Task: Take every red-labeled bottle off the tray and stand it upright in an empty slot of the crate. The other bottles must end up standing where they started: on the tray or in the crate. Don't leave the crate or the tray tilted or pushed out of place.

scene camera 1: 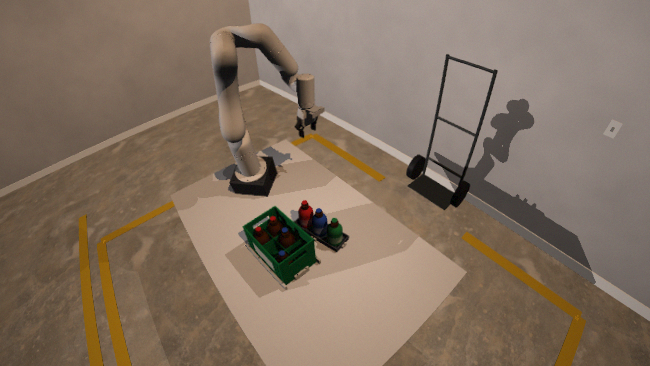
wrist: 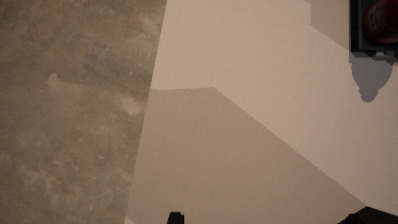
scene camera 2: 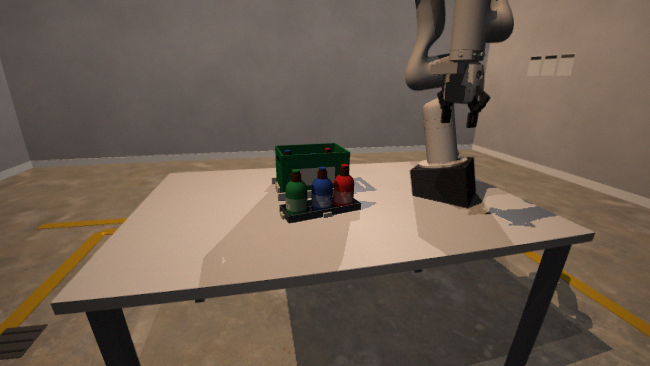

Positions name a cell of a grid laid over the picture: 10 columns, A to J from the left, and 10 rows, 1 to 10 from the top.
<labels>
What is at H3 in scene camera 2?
The gripper.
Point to a green crate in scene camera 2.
E5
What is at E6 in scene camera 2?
A blue-labeled bottle.
</labels>
